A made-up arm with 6 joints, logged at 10 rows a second.
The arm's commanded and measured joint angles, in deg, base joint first. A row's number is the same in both.
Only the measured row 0 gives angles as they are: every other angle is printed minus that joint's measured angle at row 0.
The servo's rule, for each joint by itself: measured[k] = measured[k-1] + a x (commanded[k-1-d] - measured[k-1]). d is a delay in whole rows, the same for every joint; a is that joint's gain. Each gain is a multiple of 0.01, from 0.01 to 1. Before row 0 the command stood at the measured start. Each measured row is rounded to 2 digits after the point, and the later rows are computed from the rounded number. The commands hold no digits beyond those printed.
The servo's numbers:
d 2
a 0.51 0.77 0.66 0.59 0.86 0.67
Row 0, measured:
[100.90, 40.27, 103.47, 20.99, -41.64, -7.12]
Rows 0 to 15, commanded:
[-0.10, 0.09, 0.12, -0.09, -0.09, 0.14]
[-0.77, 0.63, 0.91, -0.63, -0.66, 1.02]
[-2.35, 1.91, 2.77, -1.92, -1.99, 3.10]
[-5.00, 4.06, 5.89, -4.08, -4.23, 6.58]
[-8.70, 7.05, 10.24, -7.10, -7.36, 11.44]
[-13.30, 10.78, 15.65, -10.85, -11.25, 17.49]
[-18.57, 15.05, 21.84, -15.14, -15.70, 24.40]
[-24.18, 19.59, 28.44, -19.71, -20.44, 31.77]
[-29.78, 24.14, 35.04, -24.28, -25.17, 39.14]
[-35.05, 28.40, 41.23, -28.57, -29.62, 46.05]
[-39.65, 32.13, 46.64, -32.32, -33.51, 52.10]
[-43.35, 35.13, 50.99, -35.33, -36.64, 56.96]
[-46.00, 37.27, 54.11, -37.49, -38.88, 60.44]
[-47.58, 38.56, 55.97, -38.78, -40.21, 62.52]
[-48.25, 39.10, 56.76, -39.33, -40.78, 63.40]
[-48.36, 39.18, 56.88, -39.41, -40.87, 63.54]
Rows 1 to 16, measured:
[0.00, 0.00, 0.00, 0.00, 0.00, 0.00]
[0.00, 0.00, 0.00, 0.00, 0.00, 0.00]
[-0.05, 0.07, 0.08, -0.05, -0.08, 0.09]
[-0.42, 0.50, 0.63, -0.39, -0.58, 0.71]
[-1.40, 1.59, 2.04, -1.29, -1.79, 2.31]
[-3.24, 3.49, 4.58, -2.94, -3.89, 5.17]
[-6.02, 6.23, 8.32, -5.39, -6.87, 9.37]
[-9.73, 9.73, 13.16, -8.61, -10.64, 14.81]
[-14.24, 13.83, 18.89, -12.46, -14.99, 21.24]
[-19.31, 18.27, 25.19, -16.74, -19.68, 28.30]
[-24.65, 22.79, 31.69, -21.19, -24.40, 35.56]
[-29.95, 27.11, 37.99, -25.54, -28.89, 42.59]
[-34.90, 30.98, 43.70, -29.54, -32.86, 48.96]
[-39.21, 34.18, 48.51, -32.96, -36.11, 54.32]
[-42.67, 36.56, 52.21, -35.63, -38.49, 58.42]
[-45.17, 38.10, 54.69, -37.49, -39.97, 61.17]

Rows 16 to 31, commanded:
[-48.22, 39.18, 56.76, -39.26, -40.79, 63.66]
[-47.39, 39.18, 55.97, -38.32, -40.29, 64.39]
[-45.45, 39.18, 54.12, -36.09, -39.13, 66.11]
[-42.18, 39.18, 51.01, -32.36, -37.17, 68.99]
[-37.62, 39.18, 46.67, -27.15, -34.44, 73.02]
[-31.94, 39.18, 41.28, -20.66, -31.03, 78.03]
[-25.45, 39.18, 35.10, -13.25, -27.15, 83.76]
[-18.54, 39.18, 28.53, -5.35, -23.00, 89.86]
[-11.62, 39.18, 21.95, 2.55, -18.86, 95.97]
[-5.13, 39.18, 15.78, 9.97, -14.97, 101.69]
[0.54, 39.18, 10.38, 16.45, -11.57, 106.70]
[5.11, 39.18, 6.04, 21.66, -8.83, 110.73]
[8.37, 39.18, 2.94, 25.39, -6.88, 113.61]
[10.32, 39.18, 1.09, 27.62, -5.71, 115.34]
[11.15, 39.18, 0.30, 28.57, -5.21, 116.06]
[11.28, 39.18, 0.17, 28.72, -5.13, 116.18]
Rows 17 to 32, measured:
[-46.74, 38.87, 56.06, -38.58, -40.67, 62.66]
[-47.57, 39.11, 56.60, -39.07, -40.84, 63.25]
[-47.90, 39.16, 56.71, -39.18, -40.80, 63.52]
[-47.64, 39.18, 56.22, -38.67, -40.36, 64.10]
[-46.52, 39.18, 54.83, -37.15, -39.30, 65.45]
[-44.31, 39.18, 52.31, -34.32, -37.47, 67.82]
[-40.90, 39.18, 48.59, -30.09, -34.86, 71.30]
[-36.33, 39.18, 43.77, -24.53, -31.57, 75.81]
[-30.78, 39.18, 38.05, -17.87, -27.77, 81.14]
[-24.54, 39.18, 31.77, -10.48, -23.67, 86.98]
[-17.95, 39.18, 25.29, -2.79, -19.53, 93.00]
[-11.41, 39.18, 19.01, 4.74, -15.61, 98.82]
[-5.32, 39.18, 13.31, 11.65, -12.14, 104.10]
[0.00, 39.18, 8.51, 17.56, -9.29, 108.54]
[4.27, 39.18, 4.83, 22.18, -7.22, 111.94]
[7.36, 39.18, 2.36, 25.39, -5.92, 114.22]

